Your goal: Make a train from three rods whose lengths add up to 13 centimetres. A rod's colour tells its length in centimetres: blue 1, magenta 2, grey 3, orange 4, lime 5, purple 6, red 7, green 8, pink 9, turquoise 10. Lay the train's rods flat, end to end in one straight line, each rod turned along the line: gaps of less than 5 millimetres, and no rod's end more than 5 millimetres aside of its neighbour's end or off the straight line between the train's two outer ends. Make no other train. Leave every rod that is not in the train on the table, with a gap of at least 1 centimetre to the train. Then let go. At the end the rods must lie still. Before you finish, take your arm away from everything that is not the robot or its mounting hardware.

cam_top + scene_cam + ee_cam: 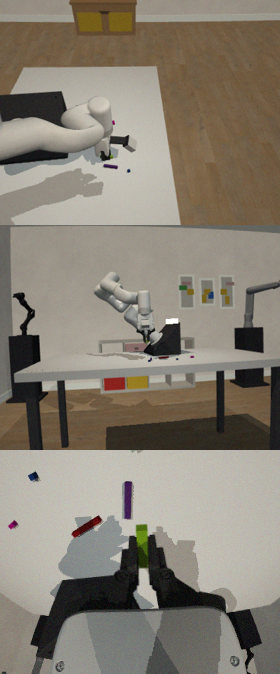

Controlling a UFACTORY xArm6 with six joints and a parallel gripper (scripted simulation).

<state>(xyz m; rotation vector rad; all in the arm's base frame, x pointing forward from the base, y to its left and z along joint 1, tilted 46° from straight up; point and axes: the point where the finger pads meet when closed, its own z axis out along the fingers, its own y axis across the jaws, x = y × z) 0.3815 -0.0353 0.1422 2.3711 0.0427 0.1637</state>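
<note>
The magenta rod lies 280 mm to the left of my hand and 120 mm below it. Round my hand: red rod (120 mm below, 110 mm to the left, 30 mm behind); purple rod (120 mm below, 20 mm to the left, 10 mm ahead); lime rod (20 mm below).
</note>
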